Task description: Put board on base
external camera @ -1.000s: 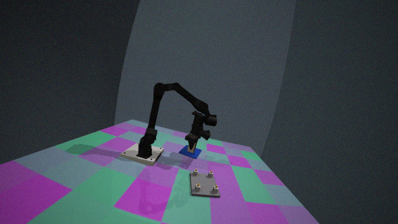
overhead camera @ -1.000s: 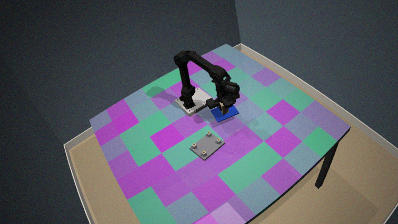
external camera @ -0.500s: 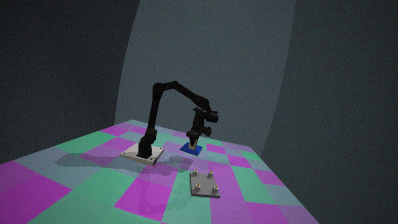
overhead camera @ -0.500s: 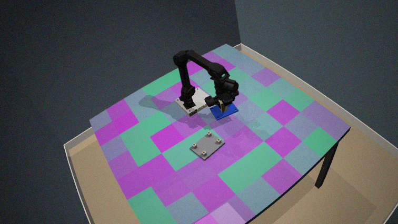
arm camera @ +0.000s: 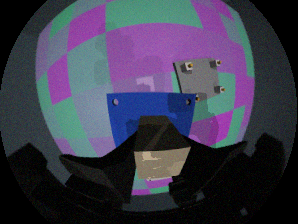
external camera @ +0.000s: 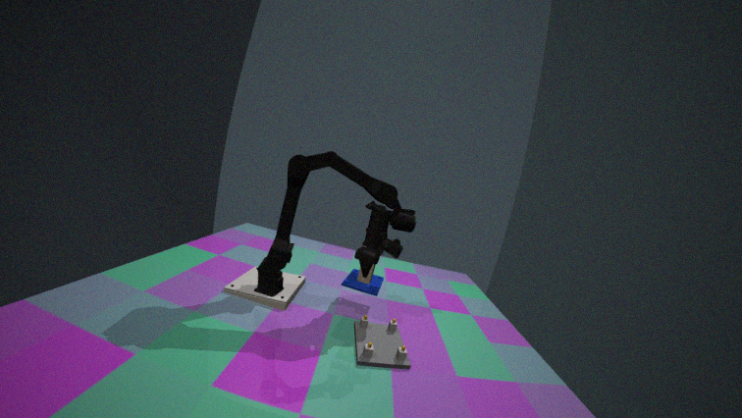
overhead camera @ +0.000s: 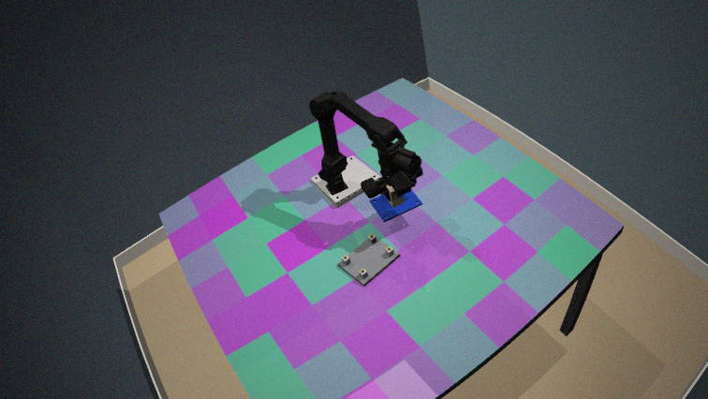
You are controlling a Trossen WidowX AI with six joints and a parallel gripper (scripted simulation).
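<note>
My gripper tip is now 9 cm short of the grey base, 16 cm to the left of it and 11 cm above it. From my gripper tip the other things lie so: flat blue board: right at my gripper tip.
</note>
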